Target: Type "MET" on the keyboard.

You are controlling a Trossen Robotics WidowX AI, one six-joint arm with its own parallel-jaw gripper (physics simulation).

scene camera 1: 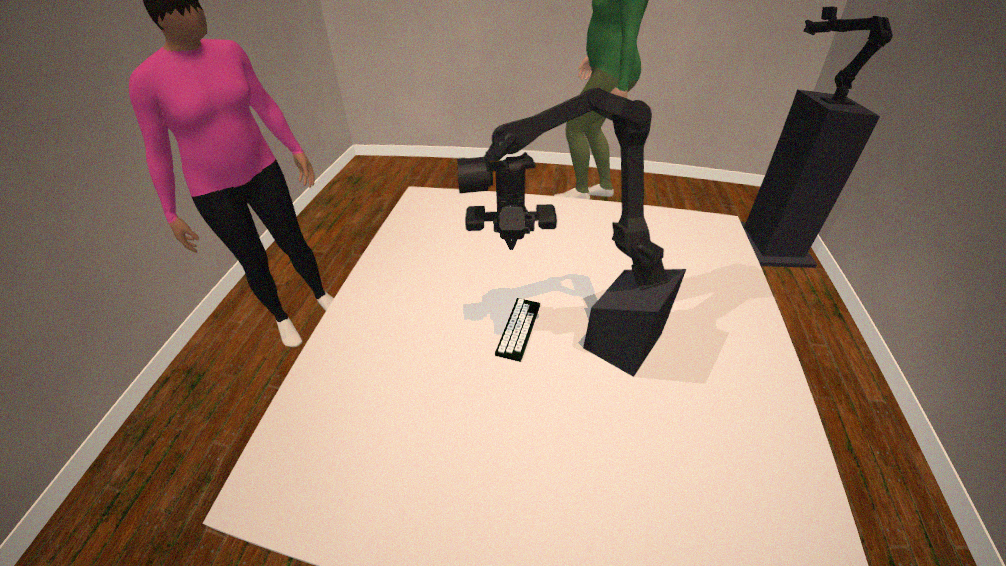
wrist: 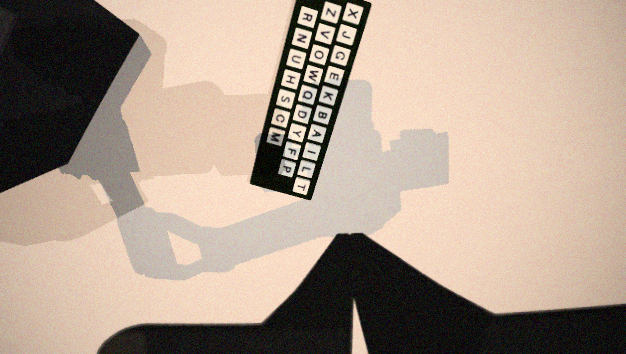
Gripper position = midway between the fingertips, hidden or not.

gripper: scene camera 1 511, 248; wrist 349, 246
